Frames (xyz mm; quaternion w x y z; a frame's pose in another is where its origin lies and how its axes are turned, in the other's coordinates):
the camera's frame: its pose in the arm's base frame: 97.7 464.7 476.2 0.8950 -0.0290 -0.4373 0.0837
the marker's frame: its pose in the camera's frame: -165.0 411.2 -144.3 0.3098 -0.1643 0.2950 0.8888
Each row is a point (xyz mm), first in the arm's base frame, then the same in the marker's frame.
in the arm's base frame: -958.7 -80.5 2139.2
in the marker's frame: -1967.3 1030.0 832.5
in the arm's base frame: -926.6 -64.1 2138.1
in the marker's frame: -1965.4 997.2 817.5
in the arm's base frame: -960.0 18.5 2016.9
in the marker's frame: -1820.6 977.0 852.8
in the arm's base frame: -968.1 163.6 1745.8
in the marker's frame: -1518.7 918.4 858.5
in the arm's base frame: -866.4 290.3 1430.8
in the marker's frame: -1196.8 810.0 757.3
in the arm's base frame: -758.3 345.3 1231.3
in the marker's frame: -1007.1 731.9 645.7
